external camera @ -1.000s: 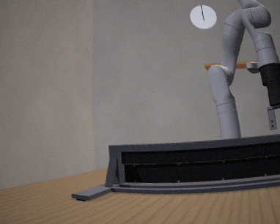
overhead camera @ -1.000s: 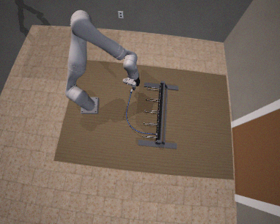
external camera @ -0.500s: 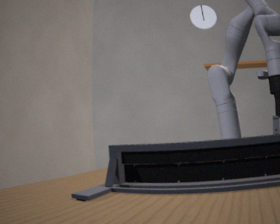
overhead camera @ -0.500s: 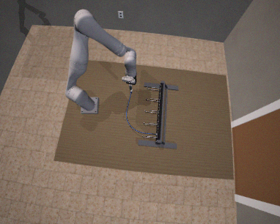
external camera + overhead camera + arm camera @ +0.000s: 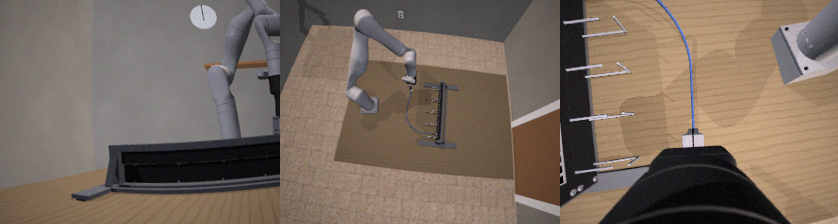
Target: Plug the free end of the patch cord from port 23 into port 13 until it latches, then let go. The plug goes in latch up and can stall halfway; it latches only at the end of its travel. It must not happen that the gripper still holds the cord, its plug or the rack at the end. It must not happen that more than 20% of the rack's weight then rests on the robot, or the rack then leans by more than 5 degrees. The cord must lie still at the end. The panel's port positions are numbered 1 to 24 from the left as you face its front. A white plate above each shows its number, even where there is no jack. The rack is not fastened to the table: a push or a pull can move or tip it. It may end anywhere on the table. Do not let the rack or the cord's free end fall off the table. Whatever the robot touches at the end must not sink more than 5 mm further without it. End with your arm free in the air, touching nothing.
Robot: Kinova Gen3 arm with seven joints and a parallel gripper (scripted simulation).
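My gripper is now 2 cm to the right of the free-end plug and 9 cm above it.
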